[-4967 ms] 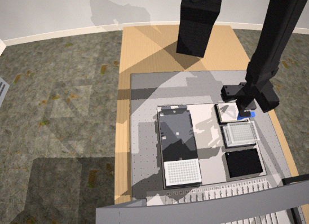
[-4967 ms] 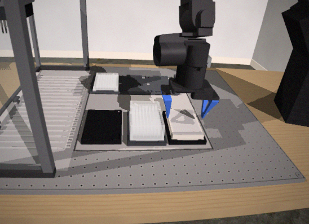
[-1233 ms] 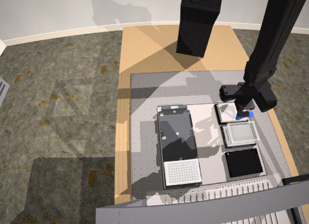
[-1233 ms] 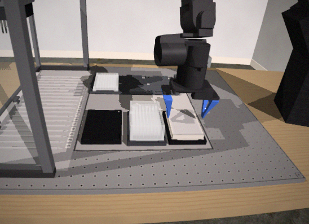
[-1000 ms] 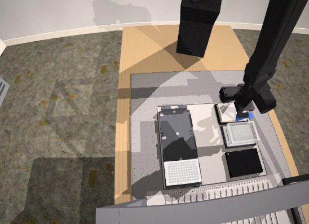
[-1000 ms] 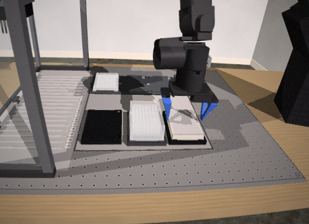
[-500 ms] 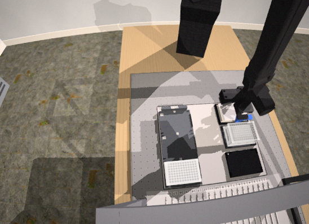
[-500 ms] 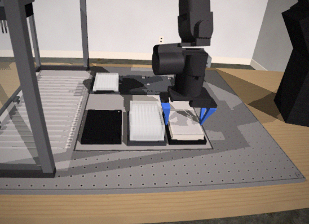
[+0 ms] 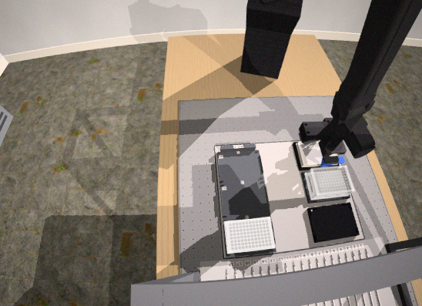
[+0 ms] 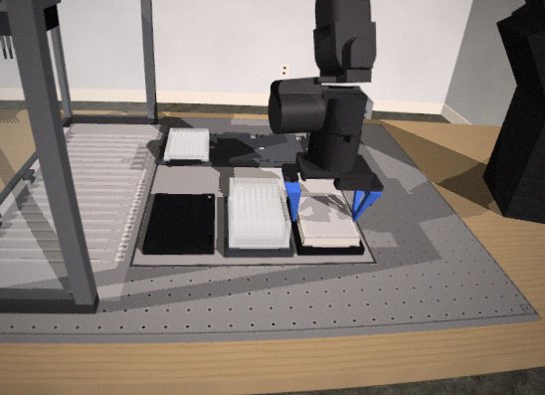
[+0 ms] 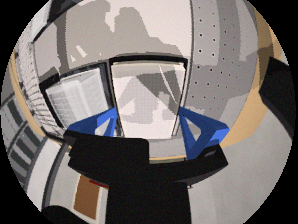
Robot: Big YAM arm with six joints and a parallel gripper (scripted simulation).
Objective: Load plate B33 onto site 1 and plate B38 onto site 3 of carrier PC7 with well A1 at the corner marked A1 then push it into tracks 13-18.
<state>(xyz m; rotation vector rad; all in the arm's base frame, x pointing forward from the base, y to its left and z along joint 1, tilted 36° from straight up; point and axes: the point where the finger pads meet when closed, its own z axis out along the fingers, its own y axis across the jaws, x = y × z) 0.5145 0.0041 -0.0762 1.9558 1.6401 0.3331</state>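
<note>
My hand is 20 mm above the nest S1. The rest, counted from my hand: white 96-well plate B38: 310 mm to the right, 150 mm ahead, 10 mm below; nest S3: 210 mm ahead, 60 mm to the right, 20 mm below; dark plate carrier PC7: 280 mm to the right, 50 mm ahead, 10 mm below.
</note>
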